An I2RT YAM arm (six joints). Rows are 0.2 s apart.
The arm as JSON. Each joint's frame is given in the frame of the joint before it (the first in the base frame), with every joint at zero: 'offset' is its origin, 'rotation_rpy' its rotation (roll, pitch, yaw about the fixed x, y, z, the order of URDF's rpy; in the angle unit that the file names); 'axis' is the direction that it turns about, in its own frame. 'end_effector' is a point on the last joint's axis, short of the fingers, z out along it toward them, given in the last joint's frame.
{
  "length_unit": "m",
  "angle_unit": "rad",
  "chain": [
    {
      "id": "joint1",
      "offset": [
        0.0,
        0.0,
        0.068
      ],
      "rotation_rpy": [
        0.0,
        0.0,
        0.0
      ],
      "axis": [
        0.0,
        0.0,
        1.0
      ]
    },
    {
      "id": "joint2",
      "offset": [
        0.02,
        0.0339,
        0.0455
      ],
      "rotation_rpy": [
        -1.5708,
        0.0,
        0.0
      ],
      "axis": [
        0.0,
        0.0,
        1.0
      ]
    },
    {
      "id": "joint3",
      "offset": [
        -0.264,
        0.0,
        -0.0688
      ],
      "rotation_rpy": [
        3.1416,
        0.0,
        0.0
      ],
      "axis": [
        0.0,
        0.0,
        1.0
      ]
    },
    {
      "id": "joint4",
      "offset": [
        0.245,
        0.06,
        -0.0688
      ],
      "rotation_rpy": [
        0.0,
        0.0,
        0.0
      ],
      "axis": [
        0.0,
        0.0,
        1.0
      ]
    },
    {
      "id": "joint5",
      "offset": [
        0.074,
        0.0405,
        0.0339
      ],
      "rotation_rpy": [
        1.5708,
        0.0,
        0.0
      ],
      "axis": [
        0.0,
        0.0,
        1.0
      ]
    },
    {
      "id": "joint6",
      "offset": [
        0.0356,
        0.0,
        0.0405
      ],
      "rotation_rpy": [
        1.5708,
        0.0,
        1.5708
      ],
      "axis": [
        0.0,
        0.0,
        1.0
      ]
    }
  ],
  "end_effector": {
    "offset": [
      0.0,
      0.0,
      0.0
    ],
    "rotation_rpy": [
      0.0,
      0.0,
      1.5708
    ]
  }
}
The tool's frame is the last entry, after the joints.
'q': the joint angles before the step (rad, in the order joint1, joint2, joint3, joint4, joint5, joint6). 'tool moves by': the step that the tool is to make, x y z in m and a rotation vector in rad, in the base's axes. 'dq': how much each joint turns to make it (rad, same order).
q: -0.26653, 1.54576, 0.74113, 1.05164, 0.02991, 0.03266
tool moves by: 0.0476, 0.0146, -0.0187, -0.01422, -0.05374, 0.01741
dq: 0.07622, 0.22274, 0.12790, 0.15145, 0.05611, -0.01762
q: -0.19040, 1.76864, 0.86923, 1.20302, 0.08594, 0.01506
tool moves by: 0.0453, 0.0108, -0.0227, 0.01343, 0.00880, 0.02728
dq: 0.04779, 0.19041, 0.15489, 0.02410, 0.02307, 0.00527
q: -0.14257, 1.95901, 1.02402, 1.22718, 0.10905, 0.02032
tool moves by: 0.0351, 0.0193, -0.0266, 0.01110, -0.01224, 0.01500
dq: 0.05686, 0.16815, 0.12871, 0.05039, 0.04366, -0.00040
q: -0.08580, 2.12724, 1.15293, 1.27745, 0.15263, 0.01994
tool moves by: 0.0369, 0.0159, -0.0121, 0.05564, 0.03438, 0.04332
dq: 0.03989, 0.11692, 0.17203, -0.10140, 0.01141, 0.05279
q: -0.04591, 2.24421, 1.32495, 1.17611, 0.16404, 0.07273
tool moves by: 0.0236, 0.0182, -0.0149, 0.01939, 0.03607, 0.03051
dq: 0.03867, 0.09058, 0.11592, -0.06466, 0.01225, 0.01623
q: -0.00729, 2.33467, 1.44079, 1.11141, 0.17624, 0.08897
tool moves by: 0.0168, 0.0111, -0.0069, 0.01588, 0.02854, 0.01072
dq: 0.02230, 0.05788, 0.09388, -0.06696, 0.01455, 0.01357
